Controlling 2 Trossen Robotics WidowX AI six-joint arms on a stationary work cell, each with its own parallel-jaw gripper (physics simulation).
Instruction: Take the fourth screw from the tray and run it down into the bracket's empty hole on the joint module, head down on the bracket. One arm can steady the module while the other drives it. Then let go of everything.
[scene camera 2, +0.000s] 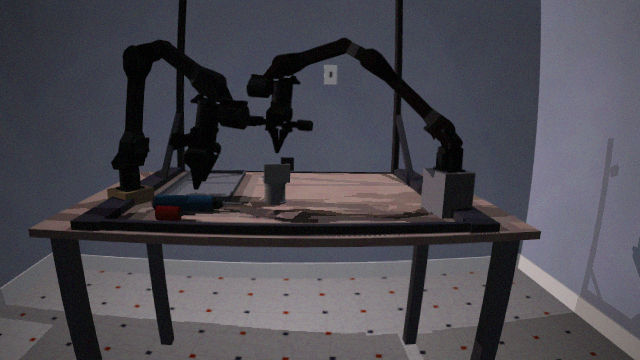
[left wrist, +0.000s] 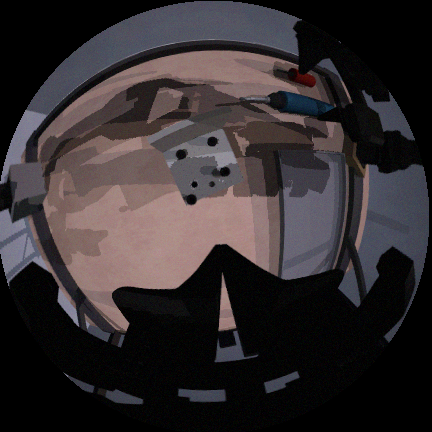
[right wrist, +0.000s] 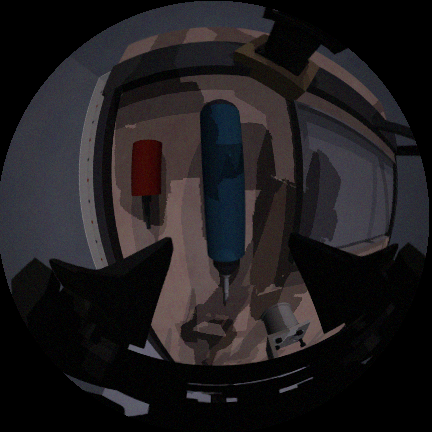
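The joint module stands upright with the bracket on top. Dark round spots show on the bracket; I cannot tell screw heads from holes. The grey tray lies left of the module in scene camera 2; no screw can be made out in it. A blue driver lies on the table. My right gripper is open and empty, above the driver, its fingers at either side in the right wrist view. My left gripper is shut and empty, above the module.
A red-handled tool lies beside the driver near the table's front edge. A dark frame rail runs along that edge. A grey block carries my left arm's base.
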